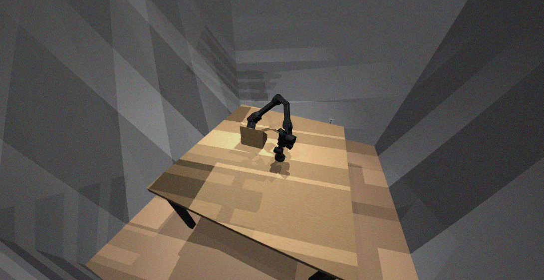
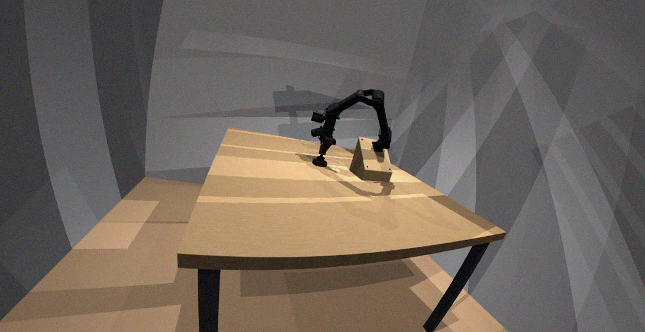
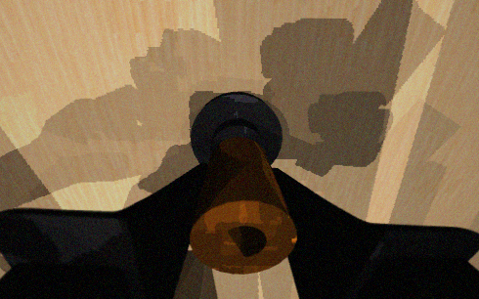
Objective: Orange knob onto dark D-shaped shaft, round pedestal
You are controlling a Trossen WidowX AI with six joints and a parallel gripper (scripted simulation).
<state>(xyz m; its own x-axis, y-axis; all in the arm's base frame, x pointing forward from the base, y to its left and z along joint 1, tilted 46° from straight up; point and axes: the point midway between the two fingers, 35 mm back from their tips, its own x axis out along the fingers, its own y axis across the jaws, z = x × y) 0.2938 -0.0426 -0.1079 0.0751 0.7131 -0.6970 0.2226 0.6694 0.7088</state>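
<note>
My gripper tip is 20 mm below the orange knob. From my gripper tip the other things lie so: dark round pedestal 40 mm below.
</note>
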